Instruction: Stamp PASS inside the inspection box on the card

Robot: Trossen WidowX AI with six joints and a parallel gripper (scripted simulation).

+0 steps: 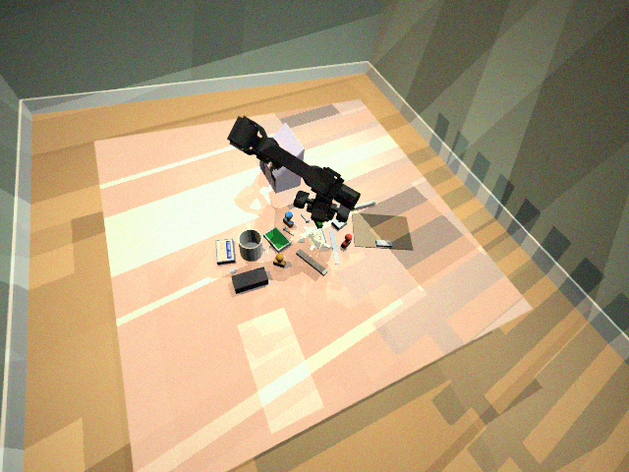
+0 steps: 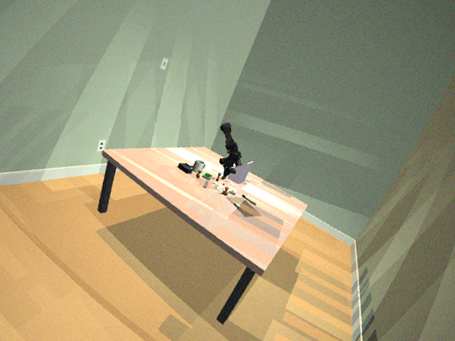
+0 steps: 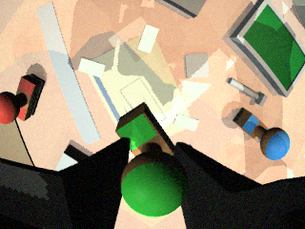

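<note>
Now: gripper tip 1 cm short of the white card and 9 cm above it. Round my gripper tip: grey square plate 11 cm to the left, 7 cm below; green stamp right at my gripper tip; red stamp 9 cm ahead, 8 cm to the left, 7 cm below.
</note>
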